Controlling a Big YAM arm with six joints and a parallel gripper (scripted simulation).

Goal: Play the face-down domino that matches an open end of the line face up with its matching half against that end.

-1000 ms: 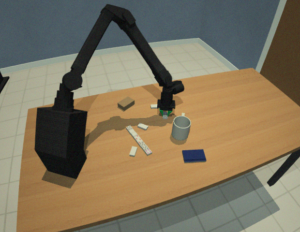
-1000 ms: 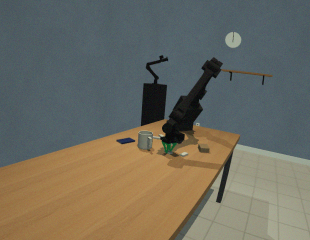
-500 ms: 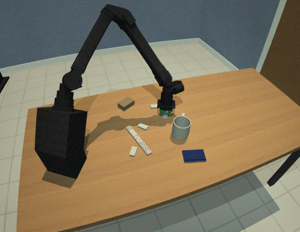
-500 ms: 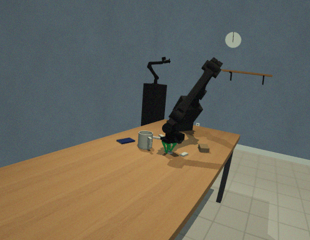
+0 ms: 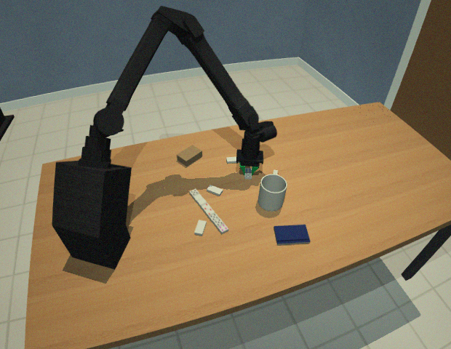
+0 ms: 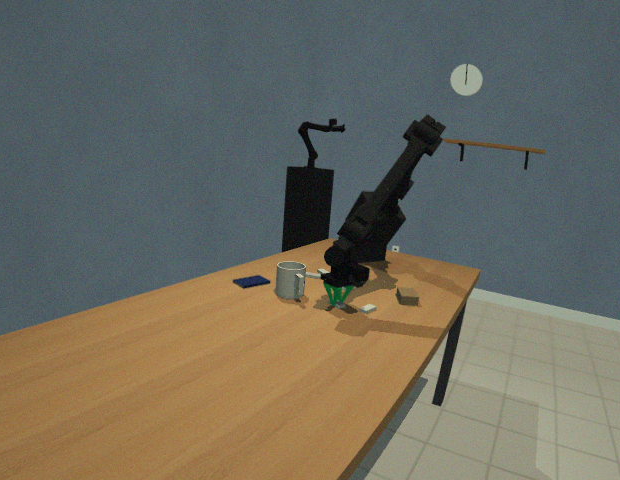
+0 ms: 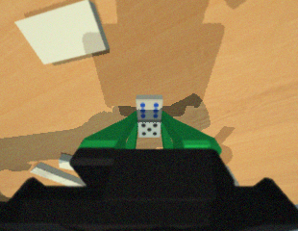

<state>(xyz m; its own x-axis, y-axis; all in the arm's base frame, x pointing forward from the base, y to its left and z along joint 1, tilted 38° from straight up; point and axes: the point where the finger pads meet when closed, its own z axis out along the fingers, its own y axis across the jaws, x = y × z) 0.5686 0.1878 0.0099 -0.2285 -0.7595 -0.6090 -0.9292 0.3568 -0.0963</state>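
My gripper is now 4 cm past the grey tile and 9 cm to the right of it. Round my hand: brown block: 22 cm behind, 14 cm to the left, 1 cm above.
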